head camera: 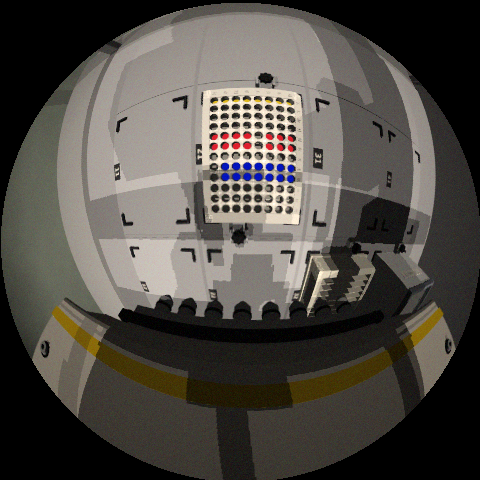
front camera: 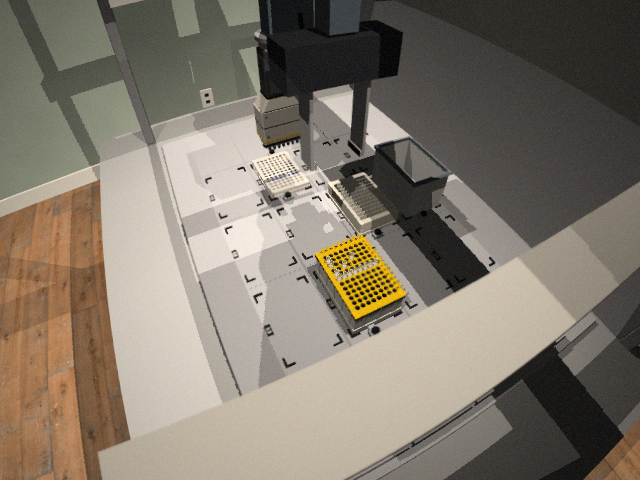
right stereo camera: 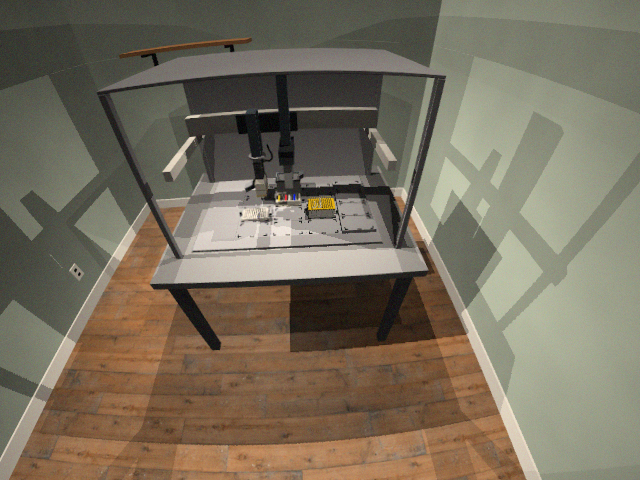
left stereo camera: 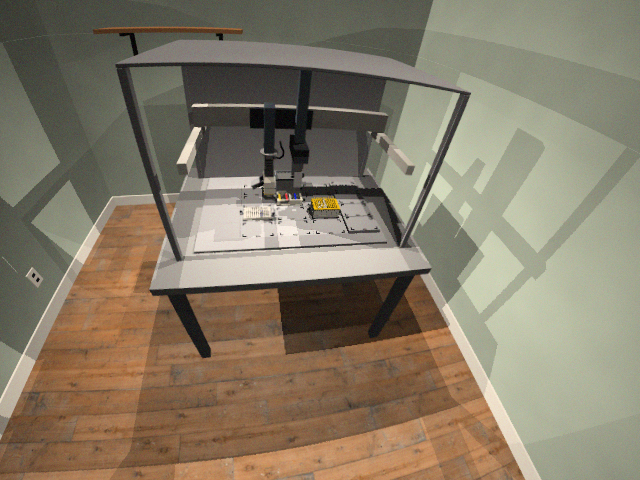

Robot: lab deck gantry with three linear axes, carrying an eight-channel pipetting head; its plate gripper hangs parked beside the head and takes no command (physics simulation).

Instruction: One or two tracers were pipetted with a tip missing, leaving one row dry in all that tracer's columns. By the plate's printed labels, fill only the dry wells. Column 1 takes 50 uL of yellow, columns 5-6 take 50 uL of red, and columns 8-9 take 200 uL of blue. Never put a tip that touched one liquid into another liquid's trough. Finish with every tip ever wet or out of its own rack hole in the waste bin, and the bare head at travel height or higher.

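Note:
The eight-channel head [front camera: 278, 121] [left stereo camera: 269, 186] [right stereo camera: 261, 187] is low behind the white plate [front camera: 290, 189] [head camera: 250, 218]; its nozzles [head camera: 242, 311] show no tips. In the head view, column 1 shows yellow in all its wells. Red columns 5-6 have a dry pair fifth from the left; blue columns 8-9 have a dry pair at the far left. Row letters are unreadable. The trough reservoir [front camera: 374, 222] stands beside the waste bin [front camera: 431, 193] [head camera: 412, 280]. Clear tips stand in part of the yellow tip rack [front camera: 369, 297] [left stereo camera: 325, 205] [right stereo camera: 321, 204]. The parked gripper [front camera: 332, 159] is open and empty.
The gripper's two long fingers hang between the plate and the bin, near the reservoir's far end. Dark corner brackets and round black knobs mark the deck positions. The enclosure's front post [left stereo camera: 149, 165] and side post [left stereo camera: 434, 170] frame the table [left stereo camera: 289, 268].

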